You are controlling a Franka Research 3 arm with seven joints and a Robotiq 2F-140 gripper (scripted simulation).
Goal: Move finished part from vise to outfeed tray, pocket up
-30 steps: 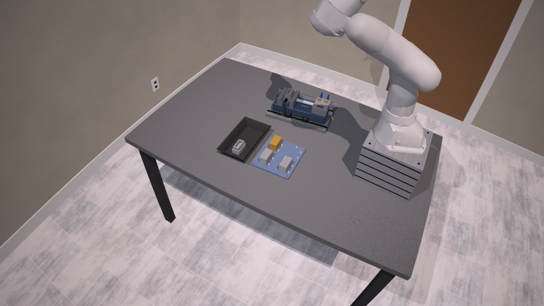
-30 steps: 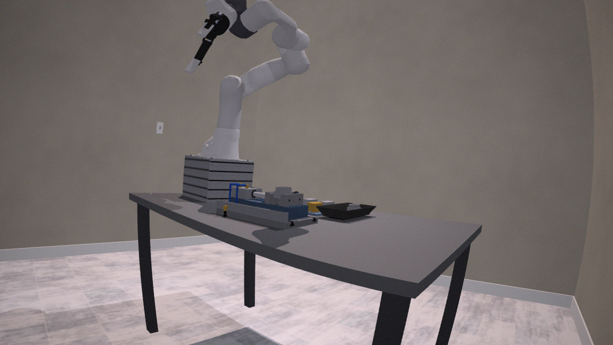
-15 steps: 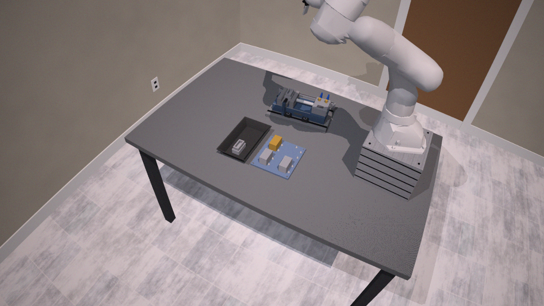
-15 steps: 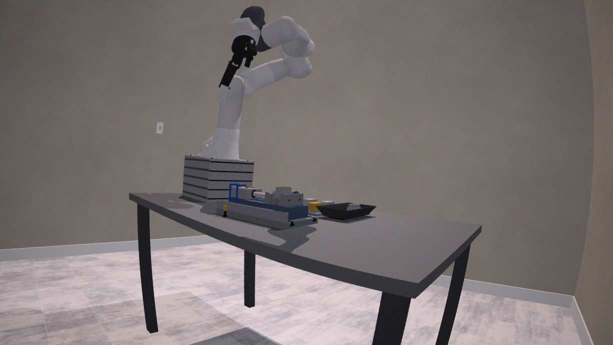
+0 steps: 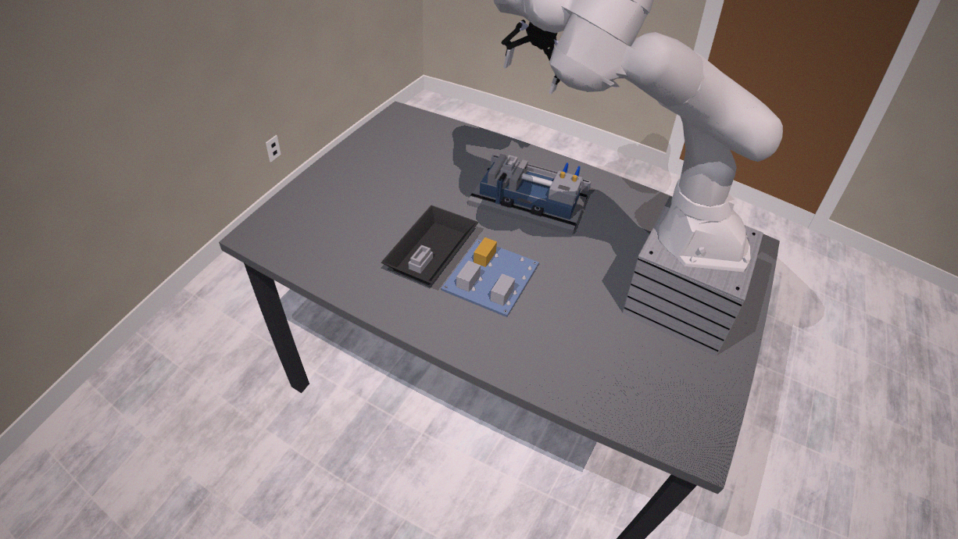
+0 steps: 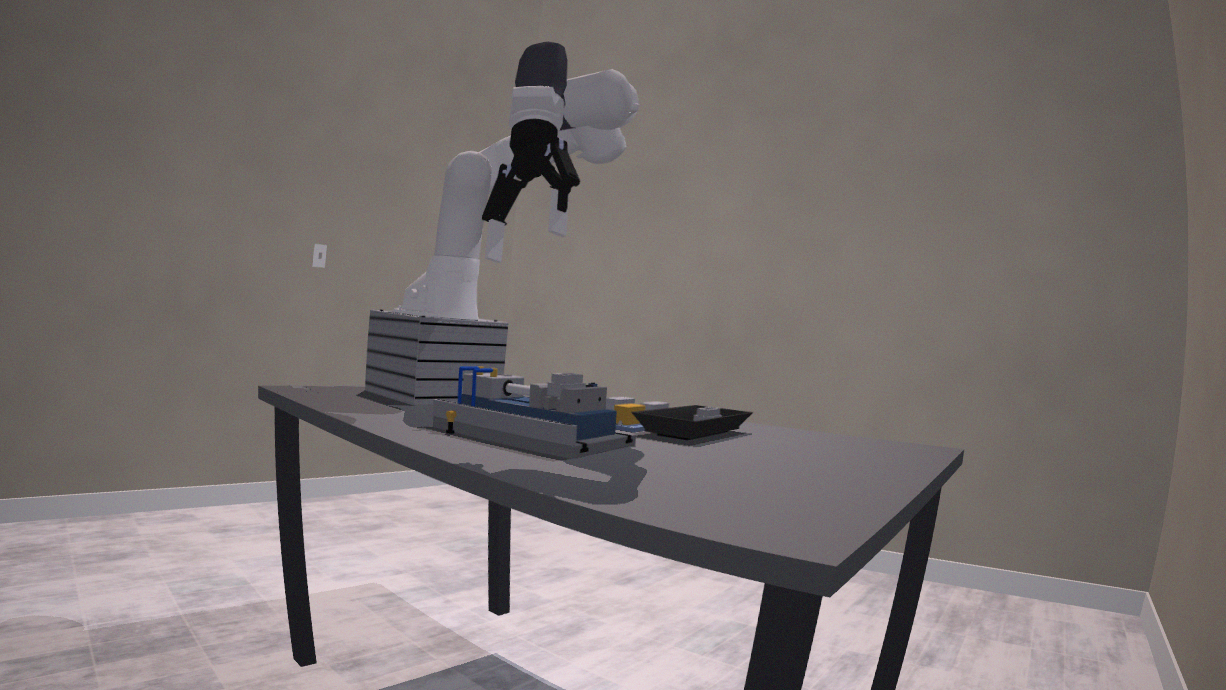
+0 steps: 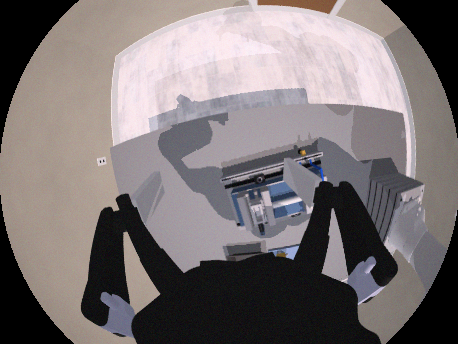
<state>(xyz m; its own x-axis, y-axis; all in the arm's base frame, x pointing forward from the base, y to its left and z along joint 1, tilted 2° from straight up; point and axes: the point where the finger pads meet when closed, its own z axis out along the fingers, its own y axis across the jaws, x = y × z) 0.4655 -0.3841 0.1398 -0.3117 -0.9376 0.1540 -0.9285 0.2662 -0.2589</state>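
My hand is 27 cm above the blue vise, 15 cm to the right of it and 6 cm past it. From my hand the other things lie so: yellow block (42 cm to the left, 28 cm below, 1 cm behind); then grey rail (28 cm below, 7 cm behind, 6 cm to the left); then blue plate (47 cm to the left, 31 cm below, 4 cm behind).
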